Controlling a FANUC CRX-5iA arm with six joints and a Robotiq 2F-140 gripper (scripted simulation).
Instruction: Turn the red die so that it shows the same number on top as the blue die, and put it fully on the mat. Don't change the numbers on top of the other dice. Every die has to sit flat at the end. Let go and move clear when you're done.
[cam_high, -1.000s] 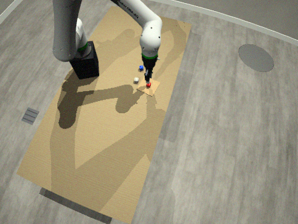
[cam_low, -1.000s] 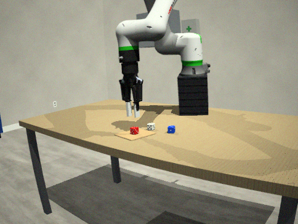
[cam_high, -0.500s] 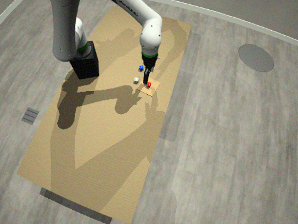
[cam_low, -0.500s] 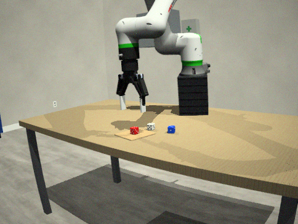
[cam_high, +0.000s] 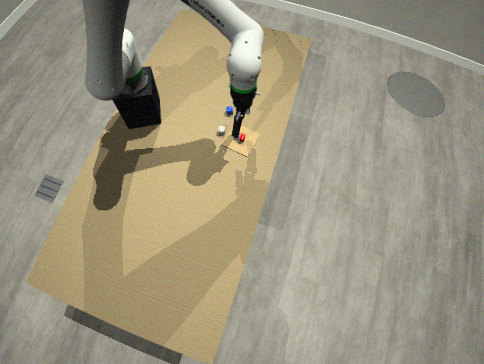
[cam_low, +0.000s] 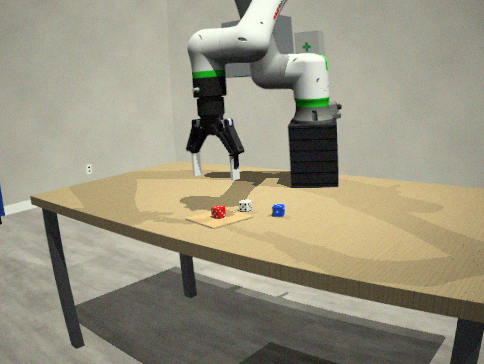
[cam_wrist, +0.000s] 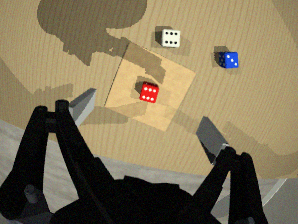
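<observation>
Now: hand 11 cm above the red die. Also, from my hand: blue die: 12 cm to the left, 12 cm behind, 11 cm below; tan mat: 13 cm below; white die: 11 cm below, 11 cm behind.
</observation>
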